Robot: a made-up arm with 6 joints.
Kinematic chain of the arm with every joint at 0, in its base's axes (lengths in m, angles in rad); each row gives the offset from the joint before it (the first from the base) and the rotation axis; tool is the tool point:
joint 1: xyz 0 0 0.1 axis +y
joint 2: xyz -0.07 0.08 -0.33 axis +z
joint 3: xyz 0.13 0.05 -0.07 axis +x
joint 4: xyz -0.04 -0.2 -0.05 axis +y
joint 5: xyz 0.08 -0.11 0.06 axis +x
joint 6: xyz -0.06 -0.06 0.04 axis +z
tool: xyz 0 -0.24 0.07
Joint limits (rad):
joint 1: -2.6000..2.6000
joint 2: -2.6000..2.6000
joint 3: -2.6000..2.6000
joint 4: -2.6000..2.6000
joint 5: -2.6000..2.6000
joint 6: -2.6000..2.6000
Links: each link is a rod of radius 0.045 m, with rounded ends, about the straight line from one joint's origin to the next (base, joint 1, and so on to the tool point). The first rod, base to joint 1, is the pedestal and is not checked.
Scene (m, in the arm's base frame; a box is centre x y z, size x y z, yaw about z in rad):
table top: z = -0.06
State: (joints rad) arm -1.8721 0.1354 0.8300 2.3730 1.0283 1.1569
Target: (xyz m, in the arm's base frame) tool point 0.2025 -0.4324 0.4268
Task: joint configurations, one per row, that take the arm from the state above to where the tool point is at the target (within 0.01 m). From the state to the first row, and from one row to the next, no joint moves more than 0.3 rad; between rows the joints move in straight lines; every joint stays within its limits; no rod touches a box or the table.
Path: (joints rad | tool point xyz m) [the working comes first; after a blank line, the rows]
Joints at the target: -2.4504 0.3672 -0.1798 2.5677 0.8335 0.5844
Straight joint move there: clear.

1: -2.0167 0.1934 0.5776 2.4217 0.9796 1.0138 | 0.7895 -0.2136 0.3500
2: -2.1613 0.2513 0.3251 2.4703 0.9309 0.8706 | 0.6183 -0.3358 0.4365
3: -2.3058 0.3093 0.0727 2.5190 0.8822 0.7275 | 0.4113 -0.4111 0.4646
4: -2.4504 0.3672 -0.1798 2.5677 0.8335 0.5844 | 0.2025 -0.4324 0.4268

